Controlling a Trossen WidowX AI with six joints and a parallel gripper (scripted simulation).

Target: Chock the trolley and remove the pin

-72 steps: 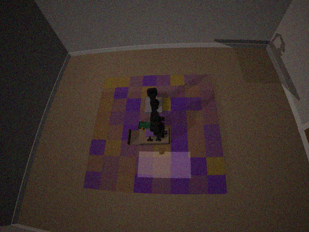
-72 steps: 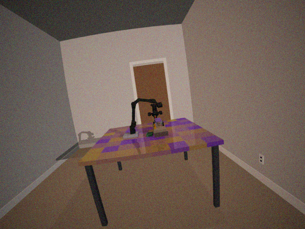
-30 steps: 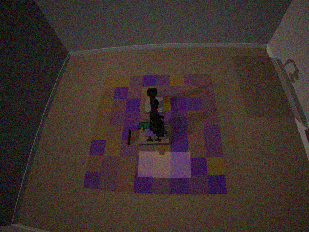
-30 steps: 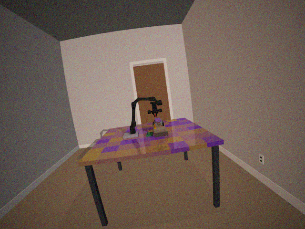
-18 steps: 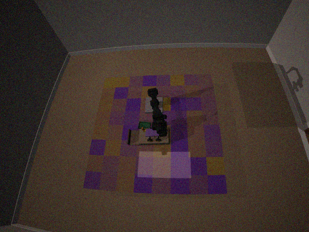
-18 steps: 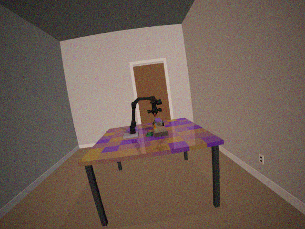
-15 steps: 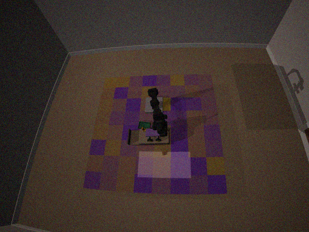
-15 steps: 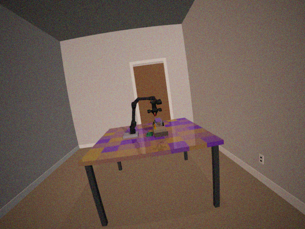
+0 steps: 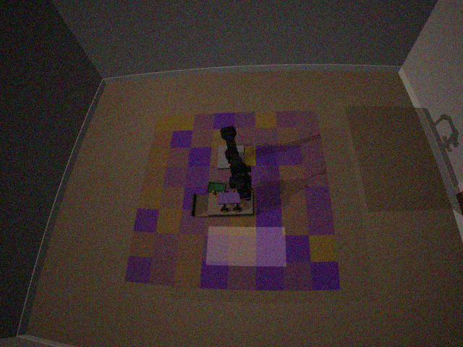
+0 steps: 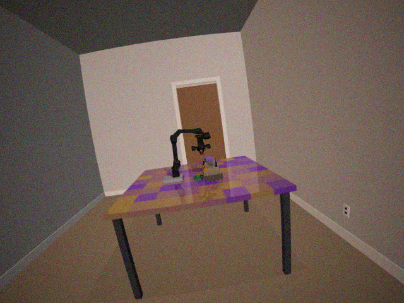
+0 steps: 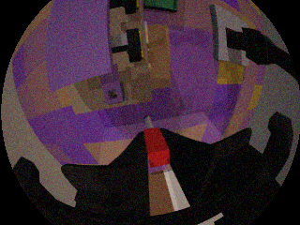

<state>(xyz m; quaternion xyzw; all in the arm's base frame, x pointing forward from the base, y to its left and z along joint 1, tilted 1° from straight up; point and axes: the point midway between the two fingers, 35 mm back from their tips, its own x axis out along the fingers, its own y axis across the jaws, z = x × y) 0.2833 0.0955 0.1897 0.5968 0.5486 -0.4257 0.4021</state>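
Now: gripper tip 230 mm to the left of the green tray, 180 mm above it and 90 mm past it. From my gripper tip the other things lie so: red-headed stop pin right at my gripper tip; ramp 130 mm to the right, 130 mm below, 50 mm ahead; purple-topped trolley 120 mm to the right, 60 mm below, 50 mm ahead.
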